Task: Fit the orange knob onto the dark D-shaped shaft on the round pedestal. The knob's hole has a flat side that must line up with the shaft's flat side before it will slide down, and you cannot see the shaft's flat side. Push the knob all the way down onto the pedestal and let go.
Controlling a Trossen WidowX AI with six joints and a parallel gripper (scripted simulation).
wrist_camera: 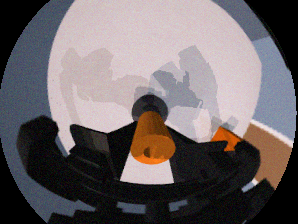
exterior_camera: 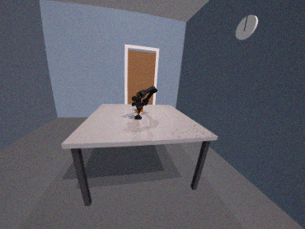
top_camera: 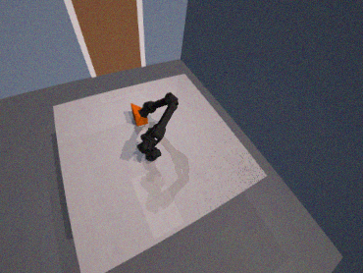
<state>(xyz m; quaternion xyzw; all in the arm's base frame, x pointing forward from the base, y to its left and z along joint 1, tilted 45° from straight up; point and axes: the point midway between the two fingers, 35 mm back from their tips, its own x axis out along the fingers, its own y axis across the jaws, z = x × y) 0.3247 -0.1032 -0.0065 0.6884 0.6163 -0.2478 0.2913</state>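
Now: gripper tip 2 cm below the orange knob. From my gripper tip the other things lie so: dark round pedestal 4 cm below.
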